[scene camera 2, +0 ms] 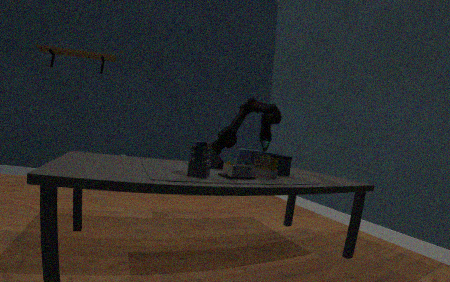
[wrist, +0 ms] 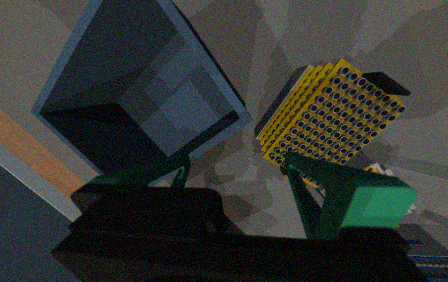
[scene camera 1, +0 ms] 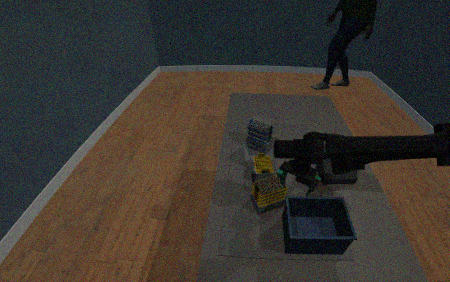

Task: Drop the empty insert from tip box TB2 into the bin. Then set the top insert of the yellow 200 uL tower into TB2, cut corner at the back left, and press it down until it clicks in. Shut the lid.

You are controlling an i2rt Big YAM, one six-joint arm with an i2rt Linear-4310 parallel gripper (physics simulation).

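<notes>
My gripper (scene camera 1: 298, 181) (scene camera 2: 265, 146) (wrist: 234, 158) is open and empty, pointing down above the table between the bin and the yellow tower. The dark blue bin (scene camera 1: 318, 246) (scene camera 2: 284, 166) (wrist: 207, 61) stands open; no insert shows inside it. The yellow tower (scene camera 1: 270, 191) (scene camera 2: 266, 164) (wrist: 335, 112) is a stack of several inserts, the top one full of round tip openings. Tip box TB2 (scene camera 1: 263, 164) (scene camera 2: 240, 171) stands beside it with a yellow insert in it and its clear lid (scene camera 2: 248, 156) raised. In the wrist view, my right finger partly hides the box.
A blue-and-grey tower (scene camera 1: 259, 134) (scene camera 2: 199, 160) (wrist: 427, 262) stands on the far side of TB2. The arm (scene camera 1: 390, 147) (scene camera 2: 240, 119) reaches over the table (scene camera 2: 125, 172). A person (scene camera 1: 342, 45) stands beyond the table. A shelf (scene camera 2: 77, 52) hangs on the wall.
</notes>
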